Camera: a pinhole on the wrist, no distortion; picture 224 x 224 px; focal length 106.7 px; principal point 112.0 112.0 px. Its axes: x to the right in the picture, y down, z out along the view. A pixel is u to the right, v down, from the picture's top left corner.
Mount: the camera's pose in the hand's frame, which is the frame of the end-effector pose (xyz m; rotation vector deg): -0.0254 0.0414 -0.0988 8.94 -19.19 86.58
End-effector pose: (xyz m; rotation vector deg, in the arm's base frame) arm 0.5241 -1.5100 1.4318 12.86 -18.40 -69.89
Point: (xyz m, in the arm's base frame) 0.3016 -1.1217 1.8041
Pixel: 146 173
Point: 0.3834 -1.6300 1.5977
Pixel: 97 60
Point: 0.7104 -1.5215 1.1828
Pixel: behind the camera
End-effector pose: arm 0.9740 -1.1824 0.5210 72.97 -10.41 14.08
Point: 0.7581 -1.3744 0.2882
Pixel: 52 188
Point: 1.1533 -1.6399 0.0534
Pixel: 22 90
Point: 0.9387 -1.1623 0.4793
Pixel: 62 121
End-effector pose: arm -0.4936 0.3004 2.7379 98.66 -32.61 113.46
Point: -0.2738 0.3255 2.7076
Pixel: 77 108
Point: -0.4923 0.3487 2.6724
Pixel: 42 142
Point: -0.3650 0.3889 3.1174
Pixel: outside the picture
